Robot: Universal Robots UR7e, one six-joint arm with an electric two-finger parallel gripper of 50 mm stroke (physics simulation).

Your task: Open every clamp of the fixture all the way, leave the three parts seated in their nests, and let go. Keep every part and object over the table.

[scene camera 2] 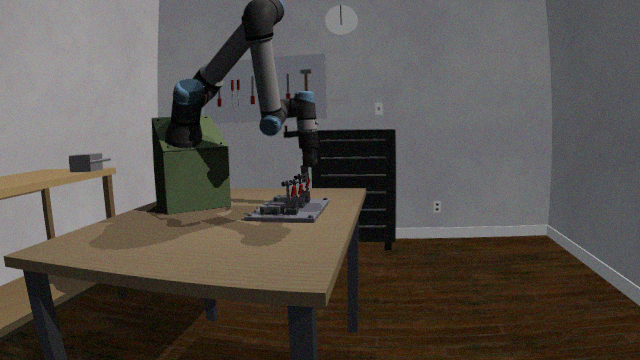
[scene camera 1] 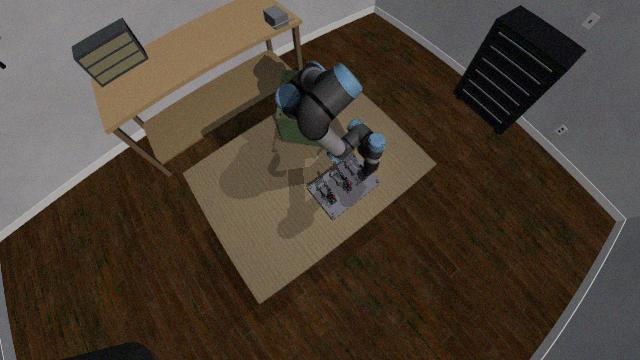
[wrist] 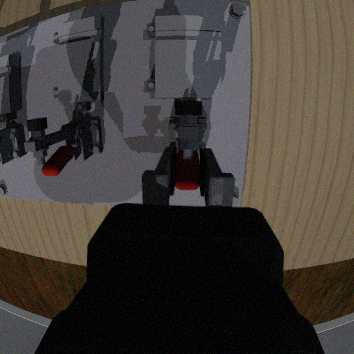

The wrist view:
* my gripper: 187,162
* toggle clamp handle: 186,178
